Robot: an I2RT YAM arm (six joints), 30 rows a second.
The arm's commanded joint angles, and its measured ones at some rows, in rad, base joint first. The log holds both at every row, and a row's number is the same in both.
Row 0, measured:
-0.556 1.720 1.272 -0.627 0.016 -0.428
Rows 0 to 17, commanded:
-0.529 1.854 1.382 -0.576 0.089 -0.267
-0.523 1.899 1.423 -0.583 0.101 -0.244
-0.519 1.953 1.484 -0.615 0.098 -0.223
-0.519 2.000 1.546 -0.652 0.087 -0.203
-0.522 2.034 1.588 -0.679 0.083 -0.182
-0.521 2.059 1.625 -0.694 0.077 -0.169
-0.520 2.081 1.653 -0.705 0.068 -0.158
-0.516 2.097 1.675 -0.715 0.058 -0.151
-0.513 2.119 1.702 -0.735 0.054 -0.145
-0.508 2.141 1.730 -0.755 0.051 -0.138
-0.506 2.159 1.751 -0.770 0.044 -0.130
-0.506 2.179 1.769 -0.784 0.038 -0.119
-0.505 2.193 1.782 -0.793 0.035 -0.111
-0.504 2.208 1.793 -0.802 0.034 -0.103
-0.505 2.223 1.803 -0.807 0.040 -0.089
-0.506 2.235 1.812 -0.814 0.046 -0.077
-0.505 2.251 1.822 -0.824 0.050 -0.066
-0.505 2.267 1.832 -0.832 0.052 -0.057
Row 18, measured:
-0.508 2.227 1.808 -0.758 0.046 -0.115
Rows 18 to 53, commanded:
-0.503 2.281 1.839 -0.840 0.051 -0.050
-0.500 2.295 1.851 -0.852 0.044 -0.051
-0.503 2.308 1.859 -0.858 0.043 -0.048
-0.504 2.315 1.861 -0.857 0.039 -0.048
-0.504 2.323 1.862 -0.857 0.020 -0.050
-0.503 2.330 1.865 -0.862 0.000 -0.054
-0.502 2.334 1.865 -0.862 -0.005 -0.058
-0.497 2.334 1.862 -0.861 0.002 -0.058
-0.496 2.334 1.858 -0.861 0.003 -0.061
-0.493 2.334 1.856 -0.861 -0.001 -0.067
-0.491 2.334 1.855 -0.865 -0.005 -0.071
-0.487 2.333 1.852 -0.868 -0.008 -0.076
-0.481 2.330 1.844 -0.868 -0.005 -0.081
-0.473 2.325 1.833 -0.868 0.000 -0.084
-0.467 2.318 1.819 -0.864 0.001 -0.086
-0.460 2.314 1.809 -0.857 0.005 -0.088
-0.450 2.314 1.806 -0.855 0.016 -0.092
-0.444 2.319 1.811 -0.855 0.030 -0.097
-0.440 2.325 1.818 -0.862 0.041 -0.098
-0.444 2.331 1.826 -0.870 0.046 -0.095
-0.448 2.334 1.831 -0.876 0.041 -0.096
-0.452 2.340 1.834 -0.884 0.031 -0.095
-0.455 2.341 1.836 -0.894 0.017 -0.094
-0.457 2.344 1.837 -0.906 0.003 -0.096
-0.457 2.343 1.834 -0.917 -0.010 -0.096
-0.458 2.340 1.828 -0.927 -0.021 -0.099
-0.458 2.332 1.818 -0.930 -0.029 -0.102
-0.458 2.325 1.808 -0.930 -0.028 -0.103
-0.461 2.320 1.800 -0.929 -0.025 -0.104
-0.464 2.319 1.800 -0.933 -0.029 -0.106
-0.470 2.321 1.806 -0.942 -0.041 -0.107
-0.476 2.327 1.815 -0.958 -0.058 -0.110
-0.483 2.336 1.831 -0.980 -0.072 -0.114
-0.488 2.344 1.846 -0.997 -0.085 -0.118
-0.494 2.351 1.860 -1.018 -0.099 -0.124
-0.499 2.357 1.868 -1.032 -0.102 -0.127
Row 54, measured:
-0.494 2.301 1.864 -0.869 -0.037 -0.105
